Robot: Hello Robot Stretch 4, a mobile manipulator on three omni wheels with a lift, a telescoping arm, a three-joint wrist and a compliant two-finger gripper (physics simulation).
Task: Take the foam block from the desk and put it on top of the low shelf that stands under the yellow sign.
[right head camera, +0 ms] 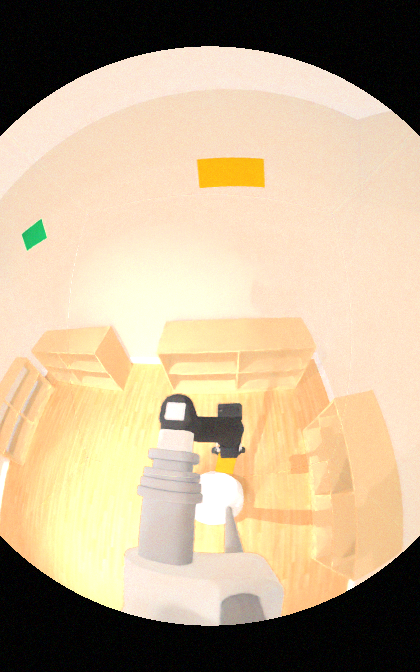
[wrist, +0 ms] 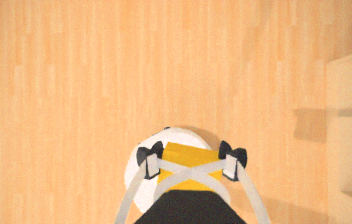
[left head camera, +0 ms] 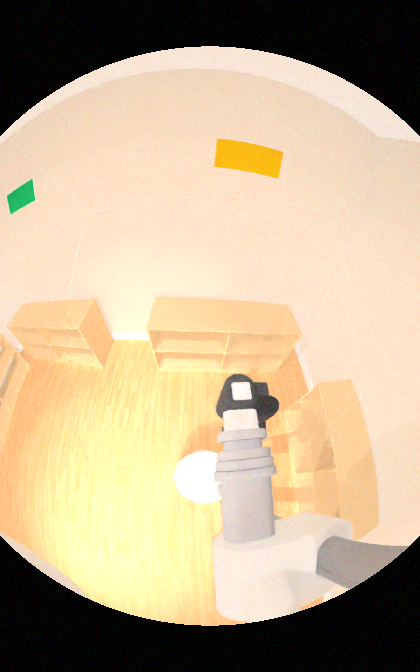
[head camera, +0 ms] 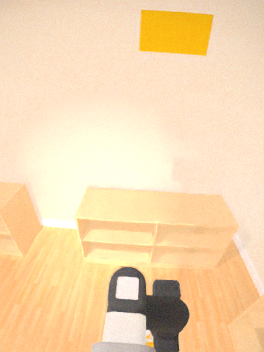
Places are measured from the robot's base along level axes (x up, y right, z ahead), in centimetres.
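Where they show: gripper, between the fingertips: (wrist: pixel 190 153) (head camera: pixel 153 344).
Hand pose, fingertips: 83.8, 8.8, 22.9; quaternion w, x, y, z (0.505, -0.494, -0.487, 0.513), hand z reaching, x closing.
After its pixels a point has its place, as x, y, z.
The foam block (right head camera: pixel 225 465) (wrist: pixel 190 153) {87.2, 8.8, 23.5} is yellow and sits between the two fingertips of my gripper (wrist: pixel 190 153) {83.8, 8.8, 22.9} (right head camera: pixel 228 450), which is shut on it. Behind the block, the wrist view shows my round white base. The yellow sign (head camera: pixel 176 32) {172.6, 19.2, 134.9} (left head camera: pixel 248 158) (right head camera: pixel 231 173) hangs high on the wall. Under it the low shelf (head camera: pixel 160 206) {58.2, 21.8, 113.3} (left head camera: pixel 220 315) (right head camera: pixel 237 336), light wood with open compartments, stands against the wall. Its top is bare. The gripper is on my side of the shelf, apart from it. The desk does not show.
Another low shelf (head camera: pixel 22 220) {30.3, -101.7, 111.6} (left head camera: pixel 97 330) (right head camera: pixel 112 357) stands to the left, near the green sign (left head camera: pixel 21 196) (right head camera: pixel 34 235). A further shelf unit (left head camera: pixel 357 450) (right head camera: pixel 377 480) stands close on the right; its edge shows in the wrist view. One more shelf is at the far left.
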